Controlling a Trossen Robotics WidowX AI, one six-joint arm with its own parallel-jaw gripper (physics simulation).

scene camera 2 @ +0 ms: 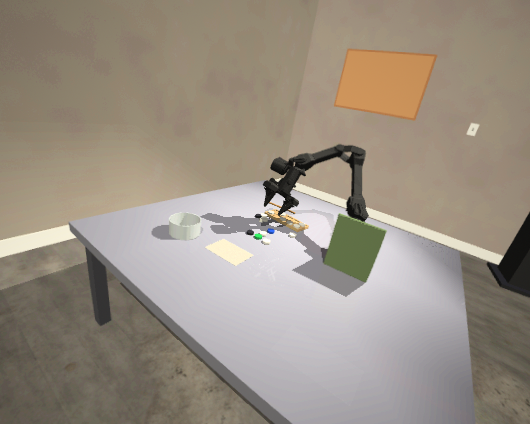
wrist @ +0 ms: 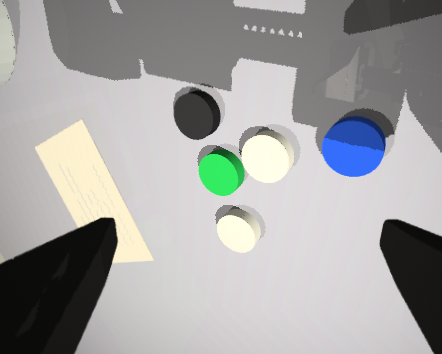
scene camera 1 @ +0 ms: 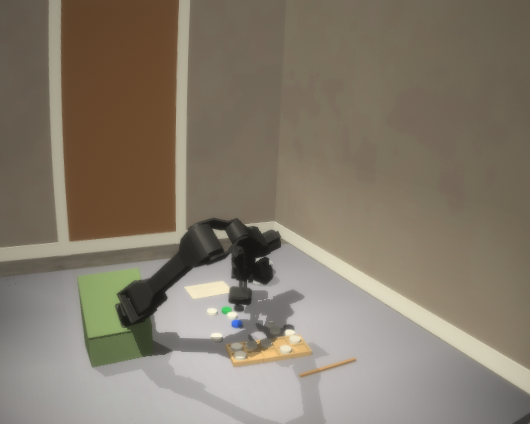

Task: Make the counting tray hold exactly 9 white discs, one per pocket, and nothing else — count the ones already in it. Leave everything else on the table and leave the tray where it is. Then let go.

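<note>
My gripper (scene camera 2: pixel 273 209) (wrist: pixel 248 231) is open and empty, above the loose discs. In the wrist view, a white disc (wrist: pixel 237 235) lies between the fingertips in the picture, below the fingers on the table. Another white disc (wrist: pixel 267 159) (scene camera 1: pixel 232 315) lies close beside a green disc (wrist: pixel 220 173) (scene camera 1: pixel 226 310). A third loose white disc (scene camera 1: pixel 216 337) (scene camera 2: pixel 292 235) lies nearer the tray. The wooden tray (scene camera 1: pixel 265 359) holds several whitish discs, some in shadow. Front pockets in its middle look bare. Whitish discs (scene camera 1: pixel 290 332) (scene camera 1: pixel 275 331) lie behind the tray.
A blue disc (scene camera 1: pixel 236 324) (wrist: pixel 354 150) and a black disc (wrist: pixel 196 115) lie near the green one. Another black disc (scene camera 2: pixel 258 216) lies behind the tray. A cream card (scene camera 1: pixel 205 289) (scene camera 2: pixel 227 251), a white bowl (scene camera 2: pixel 185 230), a green block (scene camera 1: pixel 107 305) (scene camera 2: pixel 355 247) and a thin stick (scene camera 1: pixel 328 367) are on the table.
</note>
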